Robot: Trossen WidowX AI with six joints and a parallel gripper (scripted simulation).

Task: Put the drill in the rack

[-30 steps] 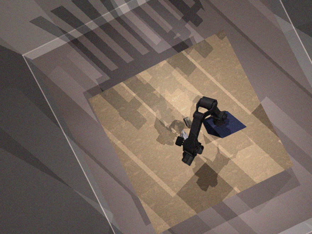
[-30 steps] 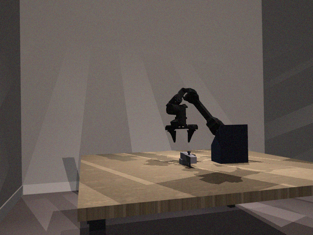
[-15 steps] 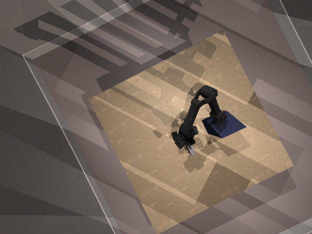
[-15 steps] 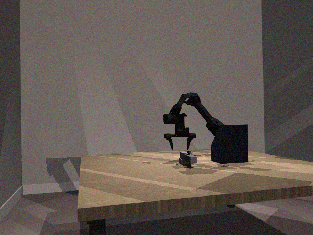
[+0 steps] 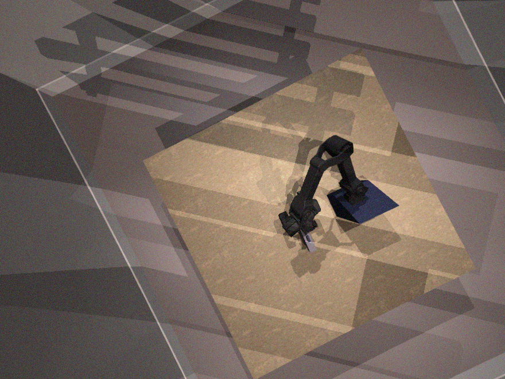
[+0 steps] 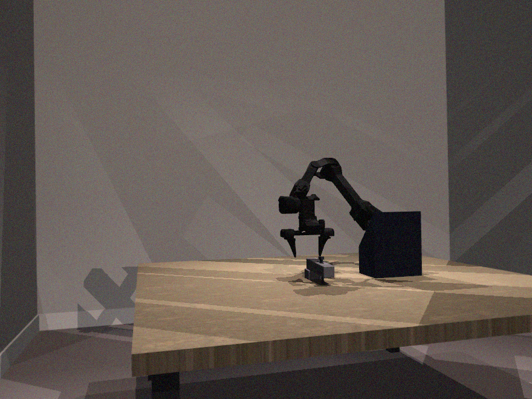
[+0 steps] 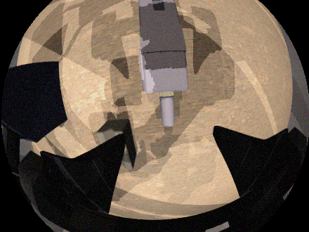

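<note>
My gripper tip is 70 mm to the right of the drill and 20 mm above it. The rest, counted from my gripper tip: thin dark stub (150 mm to the left, 20 mm below, 10 mm ahead); small grey rack (80 mm behind, 50 mm below, 40 mm to the right); light grey block (130 mm to the left, 30 mm below, 10 mm ahead).
</note>
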